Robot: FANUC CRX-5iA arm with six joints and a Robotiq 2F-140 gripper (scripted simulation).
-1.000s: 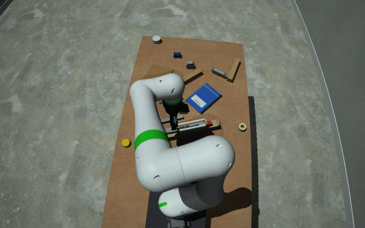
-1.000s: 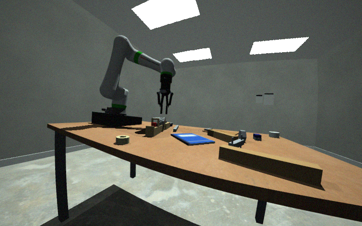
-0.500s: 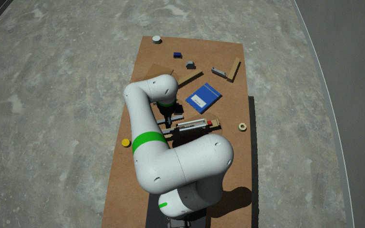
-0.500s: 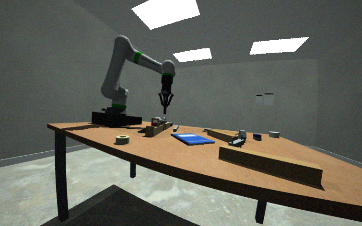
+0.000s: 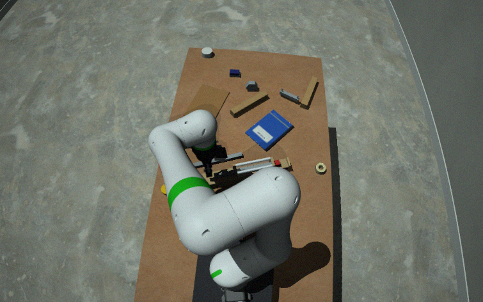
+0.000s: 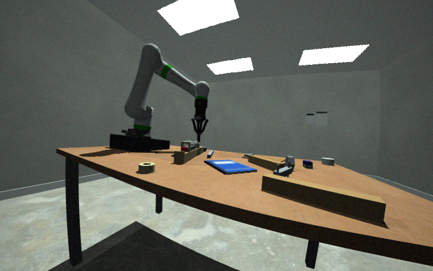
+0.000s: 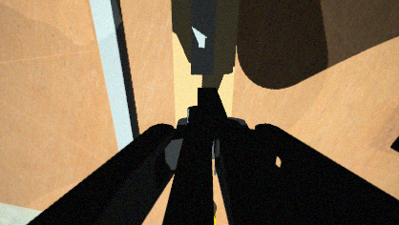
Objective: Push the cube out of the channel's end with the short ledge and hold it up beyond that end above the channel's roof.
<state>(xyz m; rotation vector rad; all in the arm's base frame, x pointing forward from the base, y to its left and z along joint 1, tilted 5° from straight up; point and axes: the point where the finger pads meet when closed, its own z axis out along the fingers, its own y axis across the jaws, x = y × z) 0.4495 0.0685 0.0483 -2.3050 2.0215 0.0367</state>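
Now: hand 310 mm to the left of the red cube, 60 mm above it and 40 mm short of it. Also, from my hand: yellow disc 210 mm to the left, 100 mm below, 20 mm behind; then thin pale grey stick 90 mm to the right, 60 mm below, 10 mm ahead; then wooden channel 200 mm to the right, 60 mm below, 30 mm ahead.
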